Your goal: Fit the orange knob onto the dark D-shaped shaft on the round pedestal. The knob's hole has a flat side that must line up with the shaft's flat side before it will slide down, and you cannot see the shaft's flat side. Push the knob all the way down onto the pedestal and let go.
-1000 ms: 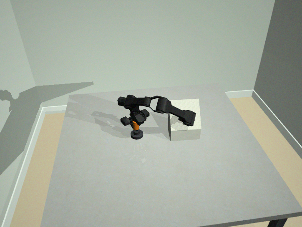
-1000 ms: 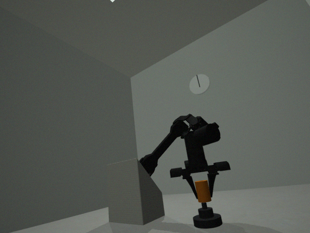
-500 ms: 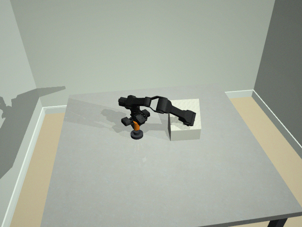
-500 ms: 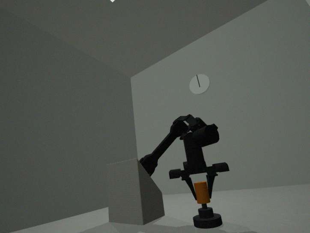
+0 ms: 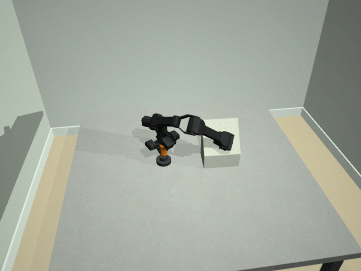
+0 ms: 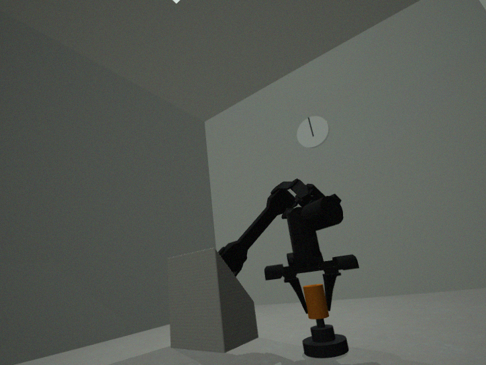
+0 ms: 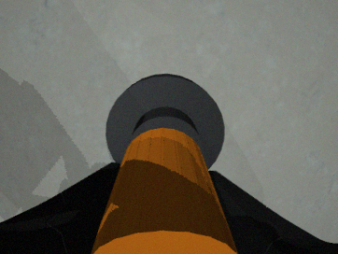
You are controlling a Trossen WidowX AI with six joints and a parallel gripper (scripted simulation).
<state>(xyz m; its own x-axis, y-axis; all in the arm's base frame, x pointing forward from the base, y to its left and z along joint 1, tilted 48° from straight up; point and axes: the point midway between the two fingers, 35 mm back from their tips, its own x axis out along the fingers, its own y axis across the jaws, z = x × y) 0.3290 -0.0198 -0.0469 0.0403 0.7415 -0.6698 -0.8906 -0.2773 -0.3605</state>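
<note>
Right now my gripper tip is 4 cm above the dark pedestal. Round my gripper tip: orange knob: 2 cm above.
</note>
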